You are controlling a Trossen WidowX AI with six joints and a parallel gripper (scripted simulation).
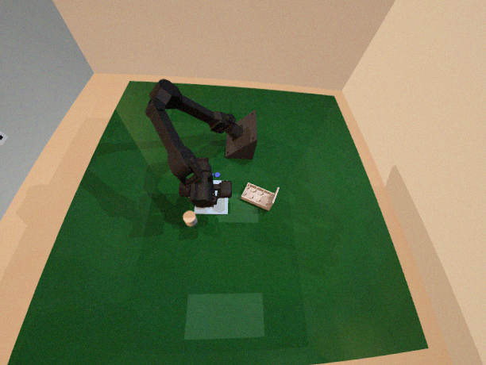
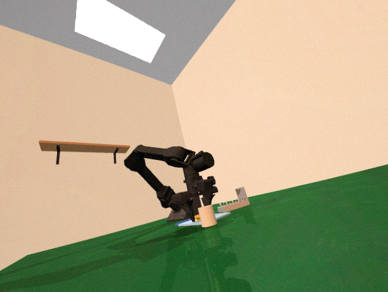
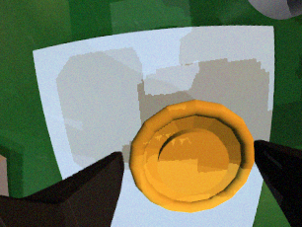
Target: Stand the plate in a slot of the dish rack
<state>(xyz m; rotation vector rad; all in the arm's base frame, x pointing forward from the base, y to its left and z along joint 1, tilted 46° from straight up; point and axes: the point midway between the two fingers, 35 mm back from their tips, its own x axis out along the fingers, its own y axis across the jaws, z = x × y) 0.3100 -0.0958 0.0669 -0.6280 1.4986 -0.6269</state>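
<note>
Right now the dish rack is 10 mm behind my gripper tip, 210 mm to the left of it and 10 mm above it. Round my gripper tip: cream cup (90 mm ahead, 60 mm to the right, 20 mm above); then orange plate (10 mm above); then blue spoon (110 mm behind, 10 mm to the left).
</note>
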